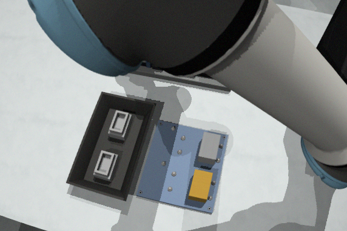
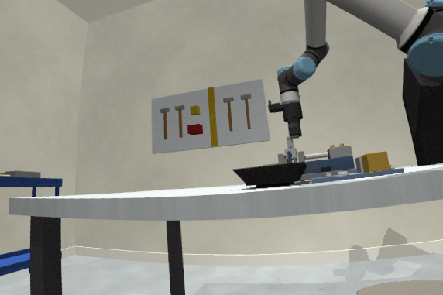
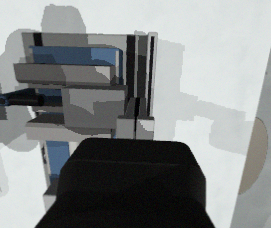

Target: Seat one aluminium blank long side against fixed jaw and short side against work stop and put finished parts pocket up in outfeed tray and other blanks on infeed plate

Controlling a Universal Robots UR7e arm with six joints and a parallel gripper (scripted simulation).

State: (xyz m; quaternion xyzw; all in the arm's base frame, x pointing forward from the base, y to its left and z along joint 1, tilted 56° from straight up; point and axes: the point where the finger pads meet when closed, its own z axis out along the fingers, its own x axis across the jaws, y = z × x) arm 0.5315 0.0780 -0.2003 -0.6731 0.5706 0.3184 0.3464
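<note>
My hand is 80 mm past the blue base, 80 mm above it and 70 mm to the right of it. From my hand the other things lie so: brass blank (400 mm to the left, 250 mm behind, 100 mm below).
</note>
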